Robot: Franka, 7 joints.
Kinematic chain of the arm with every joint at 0, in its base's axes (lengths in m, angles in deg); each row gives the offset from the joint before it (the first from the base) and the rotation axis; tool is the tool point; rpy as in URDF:
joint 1: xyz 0 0 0.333 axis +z
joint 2: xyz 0 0 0 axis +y
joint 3: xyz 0 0 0.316 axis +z
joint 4: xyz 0.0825 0 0 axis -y
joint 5: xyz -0.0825 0 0.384 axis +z
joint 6: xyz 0 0 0 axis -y
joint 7: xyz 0.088 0 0 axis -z
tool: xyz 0 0 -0.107 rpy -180 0 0
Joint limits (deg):
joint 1: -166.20..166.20
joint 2: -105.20..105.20
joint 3: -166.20..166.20
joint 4: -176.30..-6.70
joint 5: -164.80..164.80
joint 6: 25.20..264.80
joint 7: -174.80..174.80
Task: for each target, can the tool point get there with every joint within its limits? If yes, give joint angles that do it. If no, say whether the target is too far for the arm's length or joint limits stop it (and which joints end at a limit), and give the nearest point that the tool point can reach.
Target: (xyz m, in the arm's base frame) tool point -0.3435 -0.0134 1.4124
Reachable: no: too far | nearest point -0.2601 -0.0101 1.1504 | short by 0.275 m
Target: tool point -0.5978 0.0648 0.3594
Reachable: yes | joints 111.94 74.99 98.07 -100.06 108.69 208.83 129.34
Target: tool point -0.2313 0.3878 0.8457
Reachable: yes | joints -93.61 -30.39 -129.61 -28.19 -121.04 244.80 116.38
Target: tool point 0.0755 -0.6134 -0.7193
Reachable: no: too far | nearest point 0.0575 -0.4668 -0.3267 | short by 0.419 m
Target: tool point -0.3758 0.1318 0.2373
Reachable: yes | joints -57.94 2.91 -139.81 -152.95 85.24 143.72 -110.71
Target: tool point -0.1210 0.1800 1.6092
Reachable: no: too far | nearest point -0.0802 0.1193 1.1788 | short by 0.437 m
